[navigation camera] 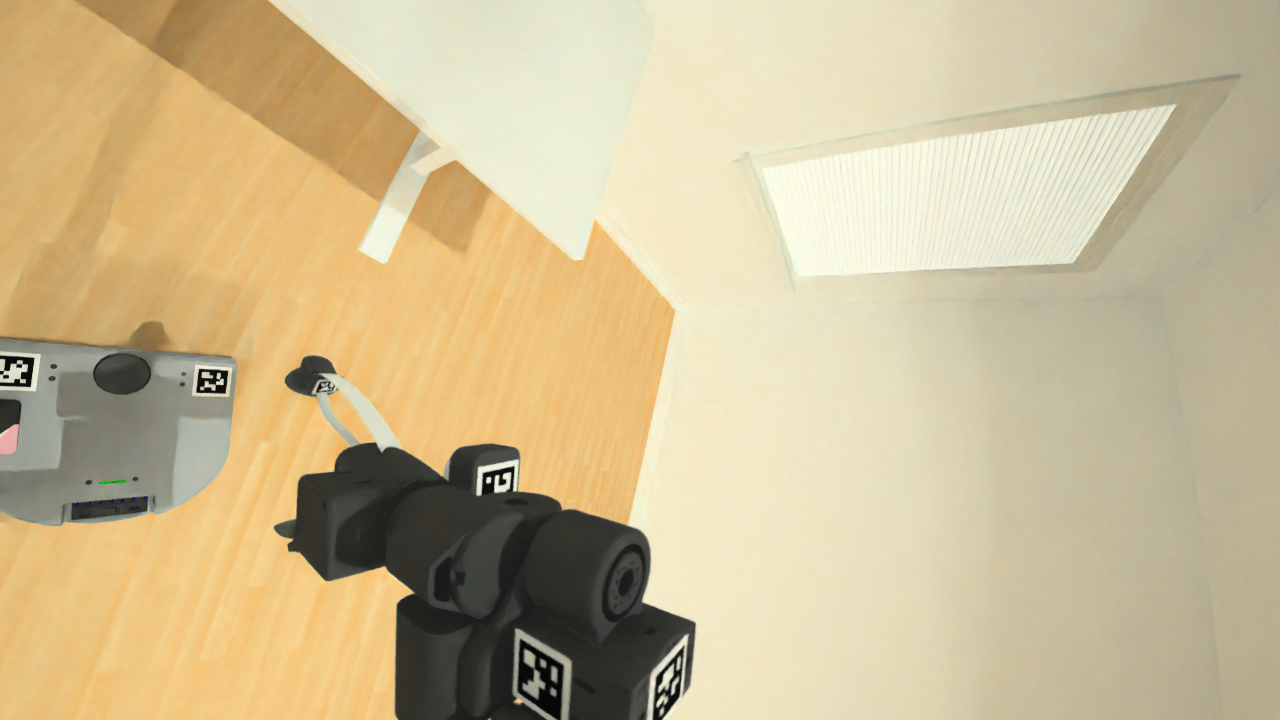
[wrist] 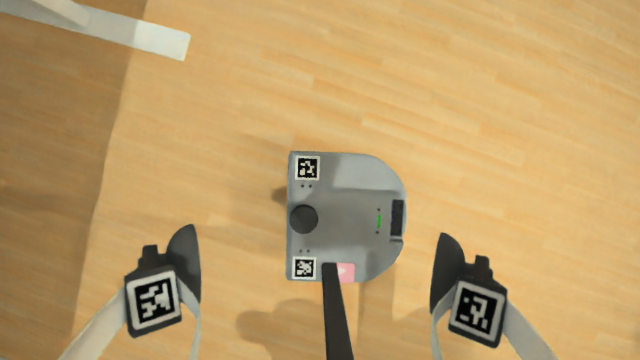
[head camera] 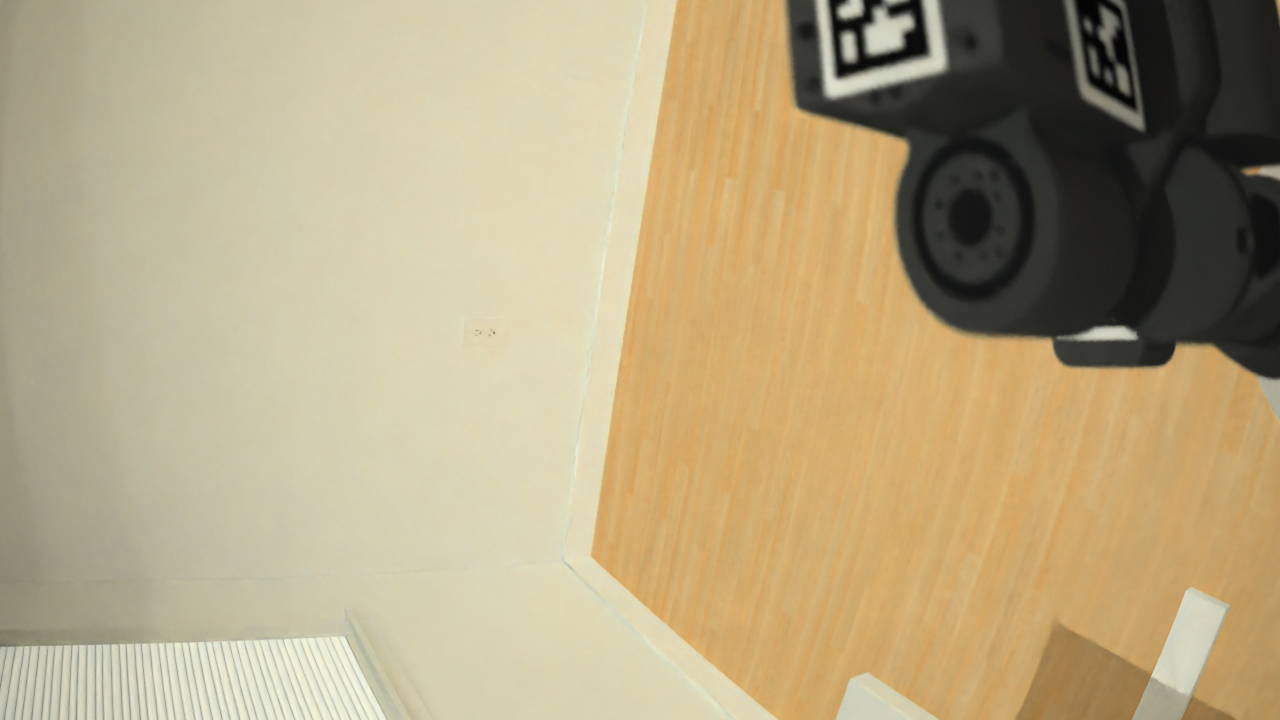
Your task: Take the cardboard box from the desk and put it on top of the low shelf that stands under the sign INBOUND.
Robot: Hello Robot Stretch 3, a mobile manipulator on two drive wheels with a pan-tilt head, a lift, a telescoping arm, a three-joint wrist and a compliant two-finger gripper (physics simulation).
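Pixels of known places: gripper, fingertip midpoint: [navigation camera: 299, 449] [wrist: 316, 257]; robot's base, link origin: [navigation camera: 124, 371] [wrist: 306, 207].
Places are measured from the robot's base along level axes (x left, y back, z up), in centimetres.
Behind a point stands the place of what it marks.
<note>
My gripper [navigation camera: 299, 453] @[x -12.3, y 2.1, z 82.0 cm] [wrist: 316, 257] @[x -12.3, y 2.1, z 82.0 cm] is open, its two fingers wide apart over the wooden floor and my own base in the wrist view, with nothing between them. In the navigation view one fingertip shows and the other is mostly hidden behind the wrist. In the head view the wrist shows at the upper right, but the fingertips do not. Part of the white desk [navigation camera: 546, 107] @[x -44.8, y -55.7, z 72.1 cm] shows at the top of the navigation view, apart from the gripper. The cardboard box, the low shelf and the sign INBOUND do not show in any view.
My base [navigation camera: 134, 438] @[x -2.4, y 11.2, z 16.0 cm] [wrist: 345, 175] @[x -11.5, y 9.8, z 16.0 cm] stands on the wood floor. A white desk foot [navigation camera: 384, 223] [wrist: 162, 41] [head camera: 1194, 626] sticks out from under the desk. Beige walls meet at a corner, with an outlet [head camera: 483, 332] @[x -220.1, y 4.8, z 40.3 cm] and a white slatted panel [head camera: 179, 680] @[x -195.1, y -73.4, z 131.7 cm] [navigation camera: 966, 197] @[x -165.2, y -82.2, z 154.8 cm].
</note>
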